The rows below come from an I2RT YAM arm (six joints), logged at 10 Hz.
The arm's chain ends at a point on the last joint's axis. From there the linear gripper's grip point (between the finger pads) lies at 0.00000 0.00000 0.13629 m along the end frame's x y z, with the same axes.
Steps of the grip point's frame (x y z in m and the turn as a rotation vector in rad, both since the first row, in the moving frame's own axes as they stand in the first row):
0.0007, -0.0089, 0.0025, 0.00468, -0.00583, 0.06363
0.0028, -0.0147, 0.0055, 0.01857, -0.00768, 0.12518
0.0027, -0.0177, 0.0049, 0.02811, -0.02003, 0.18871
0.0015, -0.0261, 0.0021, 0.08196, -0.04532, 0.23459
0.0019, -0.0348, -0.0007, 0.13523, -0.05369, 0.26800
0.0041, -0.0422, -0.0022, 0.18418, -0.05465, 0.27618
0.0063, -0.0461, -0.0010, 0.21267, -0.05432, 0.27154
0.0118, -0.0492, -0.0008, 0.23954, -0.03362, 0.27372
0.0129, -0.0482, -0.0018, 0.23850, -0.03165, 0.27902
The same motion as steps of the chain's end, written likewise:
0.0015, -0.0082, 0.0025, 0.00468, -0.00583, 0.06363
0.0037, -0.0121, 0.0055, 0.01857, -0.00768, 0.12518
0.0051, -0.0136, 0.0050, 0.02811, -0.02003, 0.18871
0.0063, -0.0143, 0.0027, 0.08196, -0.04532, 0.23459
0.0067, -0.0157, 0.0007, 0.13523, -0.05369, 0.26800
0.0080, -0.0166, 0.0003, 0.18418, -0.05465, 0.27618
0.0097, -0.0167, 0.0022, 0.21267, -0.05432, 0.27154
0.0119, -0.0167, 0.0031, 0.23954, -0.03362, 0.27372
0.0126, -0.0158, 0.0021, 0.23850, -0.03165, 0.27902

